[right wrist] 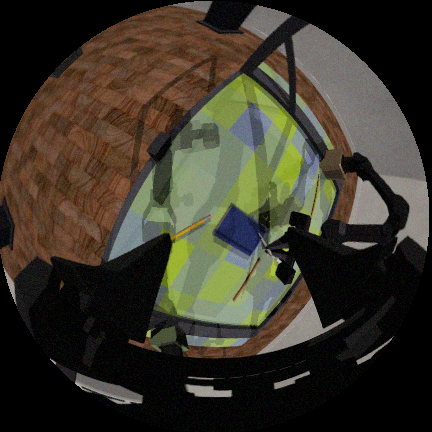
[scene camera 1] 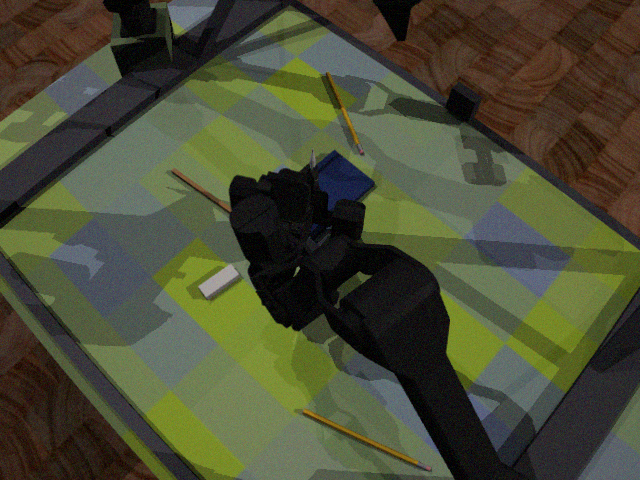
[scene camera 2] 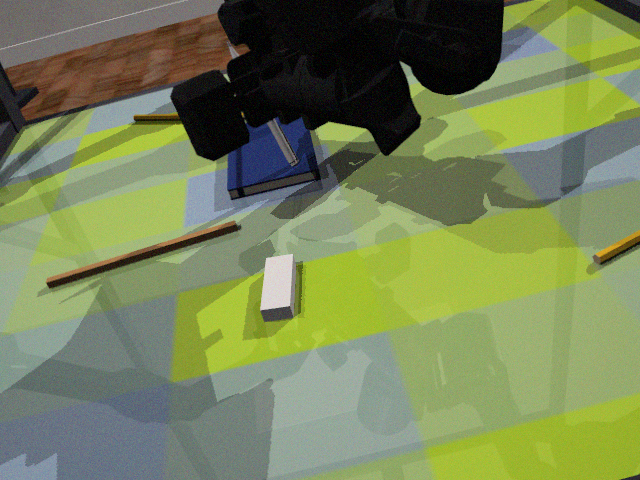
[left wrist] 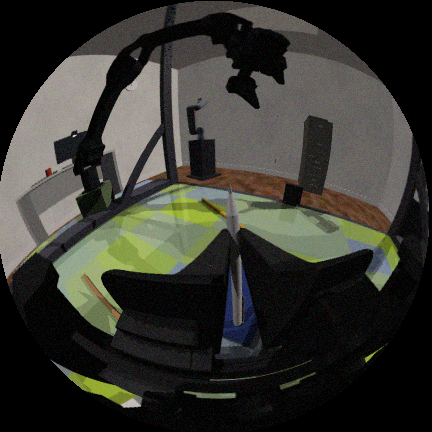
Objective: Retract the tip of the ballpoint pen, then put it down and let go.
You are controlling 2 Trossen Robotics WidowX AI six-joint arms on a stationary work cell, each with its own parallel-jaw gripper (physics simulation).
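Seen in the pictures: left gripper, fingertip midpoint: [right wrist: 265,249] [scene camera 1: 313,166] [scene camera 2: 243,75] [left wrist: 233,233]; right gripper, fingertip midpoint: [right wrist: 230,236] [scene camera 1: 401,26] [left wrist: 267,96]; left arm's base, origin of the base link: [right wrist: 343,163]; right arm's base, origin of the base link: [right wrist: 170,348] [scene camera 1: 138,23] [left wrist: 92,187].
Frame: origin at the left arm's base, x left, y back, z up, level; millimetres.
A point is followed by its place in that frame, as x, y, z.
A slim grey ballpoint pen [scene camera 1: 312,159] @(-246, -478, 15) [scene camera 2: 283,142] @(-218, -457, -68) [left wrist: 236,285] @(-228, -465, -37) [right wrist: 261,238] @(-230, -459, -54) is held tilted above the table. Its cone-shaped end points up past the fingertips in the left wrist view, and its blunt end hangs lower, over the blue notebook. Whether the small writing tip sticks out is too fine to tell. My left gripper [left wrist: 233,233] @(-247, -477, -4) is shut on the pen's barrel; in both scene views its dark body hides part of the pen. My right gripper [left wrist: 267,96] @(-433, -476, 141) [right wrist: 230,236] @(-433, -476, 141) is open and empty, high above the table and away from the pen.
A blue notebook [scene camera 1: 346,178] @(-310, -461, -92) [scene camera 2: 258,162] @(-239, -487, -92) [right wrist: 239,229] @(-281, -468, -92) lies below the pen. A white eraser [scene camera 1: 219,282] @(-46, -488, -92) [scene camera 2: 279,284] @(-42, -490, -92), a brown stick [scene camera 1: 199,188] @(-143, -631, -97) [scene camera 2: 144,254] @(-141, -603, -99), one yellow pencil [scene camera 1: 342,108] @(-422, -561, -98) and another yellow pencil [scene camera 1: 367,439] @(-11, -178, -97) lie around it. Dark frame rails edge the patchwork table.
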